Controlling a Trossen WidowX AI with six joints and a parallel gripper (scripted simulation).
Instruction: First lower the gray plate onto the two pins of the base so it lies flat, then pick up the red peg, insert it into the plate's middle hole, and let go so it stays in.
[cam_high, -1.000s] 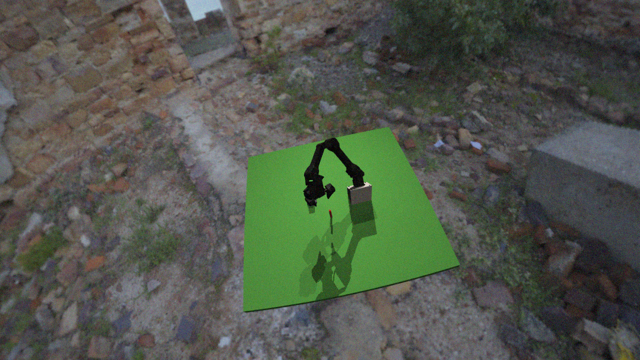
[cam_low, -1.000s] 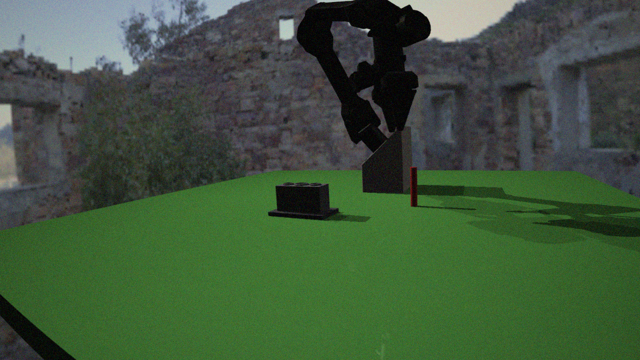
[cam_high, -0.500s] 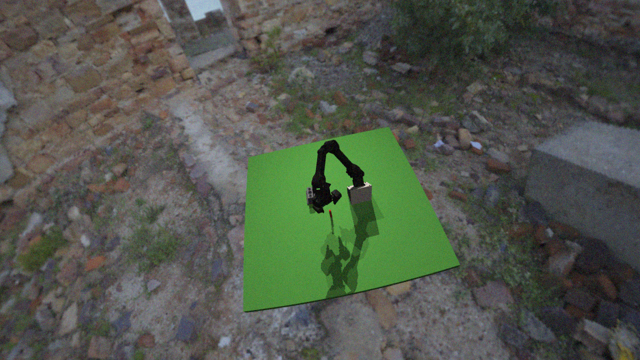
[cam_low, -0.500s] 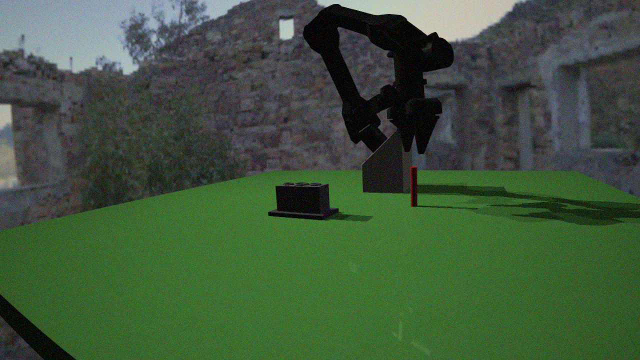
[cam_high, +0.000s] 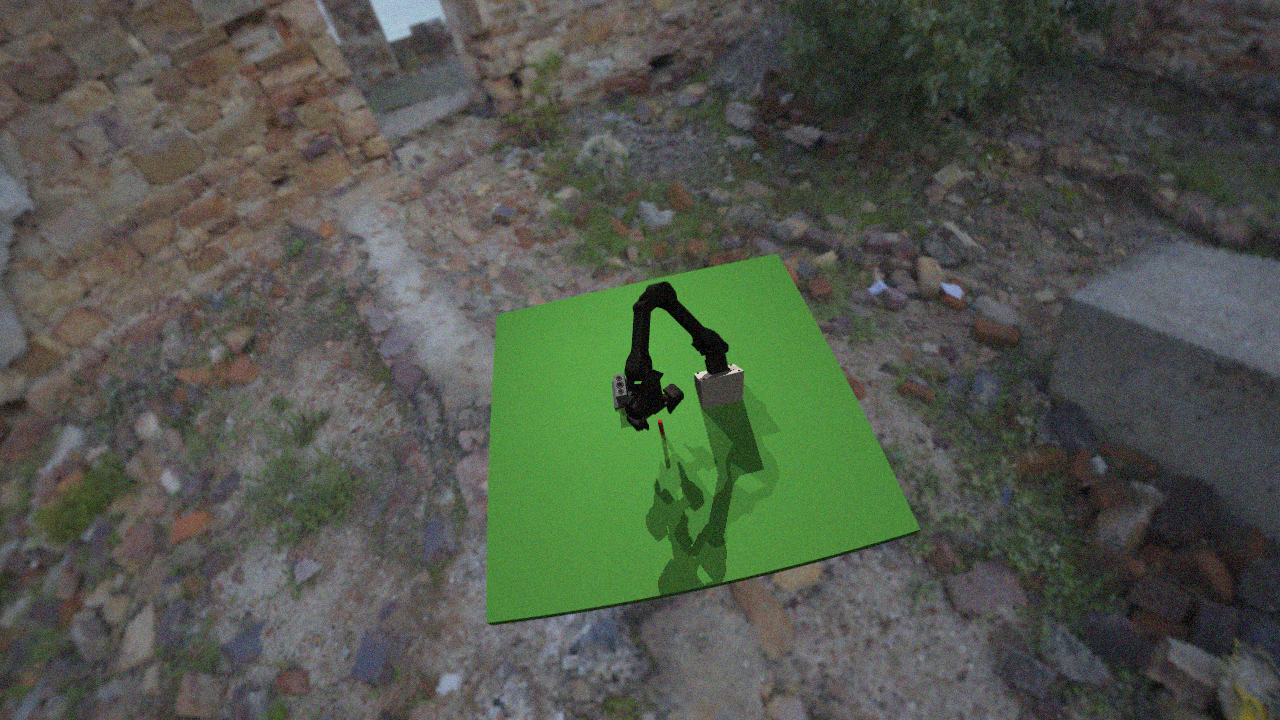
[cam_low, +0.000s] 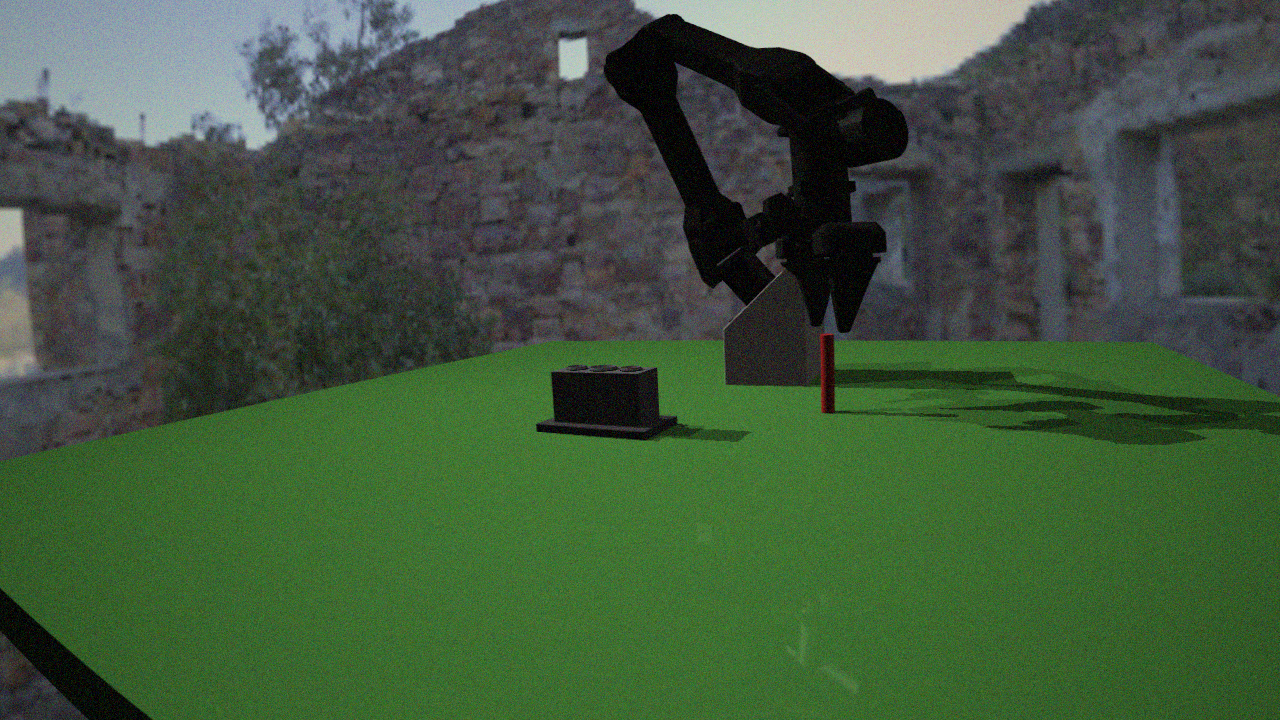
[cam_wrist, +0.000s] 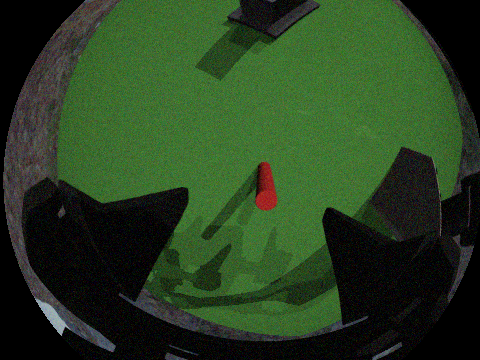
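The red peg is 5 cm below my gripper tip. The rest, counted from my gripper tip: dark base (21 cm to the right, 8 cm below, 8 cm ahead); then gray plate (21 cm to the right, 8 cm ahead, 4 cm below).
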